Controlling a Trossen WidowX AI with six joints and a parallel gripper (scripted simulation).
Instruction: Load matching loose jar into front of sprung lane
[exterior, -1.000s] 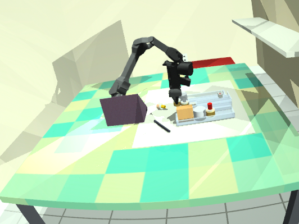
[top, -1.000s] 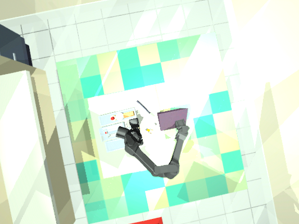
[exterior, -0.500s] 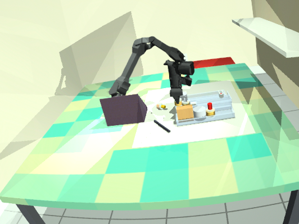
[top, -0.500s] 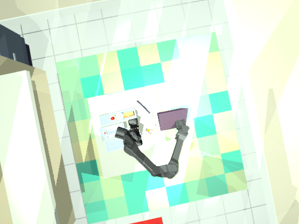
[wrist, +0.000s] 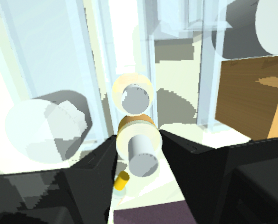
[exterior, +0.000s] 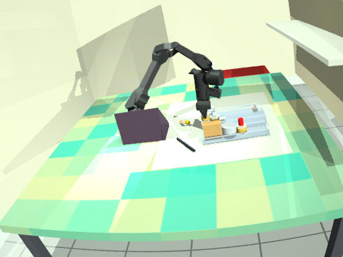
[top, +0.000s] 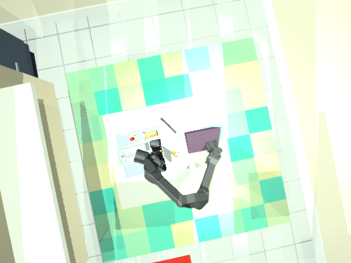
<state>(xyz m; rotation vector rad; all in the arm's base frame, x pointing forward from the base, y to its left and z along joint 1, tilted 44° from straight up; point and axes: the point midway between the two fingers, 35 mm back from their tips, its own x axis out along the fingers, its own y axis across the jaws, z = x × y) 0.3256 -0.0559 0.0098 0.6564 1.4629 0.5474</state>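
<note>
The brown box is 130 mm to the right of my gripper tip, 20 mm ahead of it and 10 mm below it. Round my gripper tip: lane rack 150 mm ahead, 30 mm to the right, 30 mm below; then dark pen 150 mm to the right, 100 mm behind, 40 mm below.
</note>
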